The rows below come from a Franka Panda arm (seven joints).
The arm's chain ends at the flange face. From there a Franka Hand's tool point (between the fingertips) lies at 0.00 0.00 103.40 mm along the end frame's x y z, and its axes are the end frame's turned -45 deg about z.
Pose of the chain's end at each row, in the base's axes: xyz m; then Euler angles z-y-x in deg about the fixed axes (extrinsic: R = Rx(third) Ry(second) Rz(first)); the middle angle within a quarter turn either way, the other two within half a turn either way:
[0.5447 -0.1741 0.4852 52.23 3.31 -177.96]
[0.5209 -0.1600 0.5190 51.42 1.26 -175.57]
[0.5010 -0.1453 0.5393 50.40 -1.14 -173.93]
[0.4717 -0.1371 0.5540 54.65 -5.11 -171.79]
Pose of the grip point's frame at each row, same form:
[0.5507 -0.1704 0.3820 7.23 3.31 -177.96]
[0.5232 -0.1520 0.4159 6.42 1.26 -175.57]
[0.4989 -0.1344 0.4365 5.40 -1.14 -173.93]
[0.4625 -0.1224 0.4521 9.65 -5.11 -171.79]

